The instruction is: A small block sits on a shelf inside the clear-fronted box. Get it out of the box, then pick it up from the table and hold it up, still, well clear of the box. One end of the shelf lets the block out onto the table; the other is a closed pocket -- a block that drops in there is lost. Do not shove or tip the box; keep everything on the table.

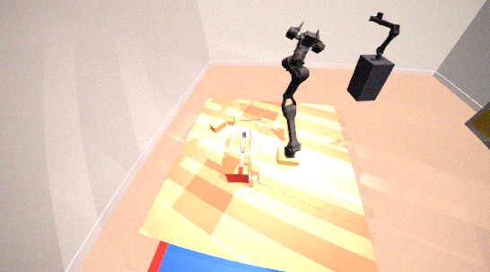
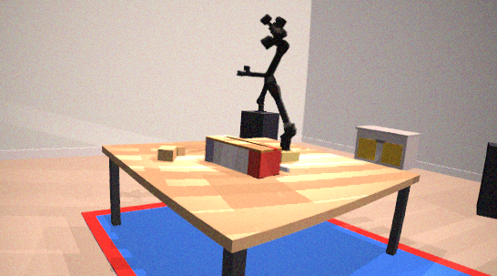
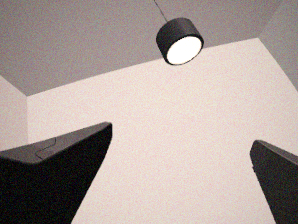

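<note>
The grey piece lies 730 mm below my gripper tip, 390 mm ahead of it and 170 mm to the left of it. From my gripper tip the other things lie so: long box (750 mm below, 380 mm ahead, 180 mm to the left).
</note>
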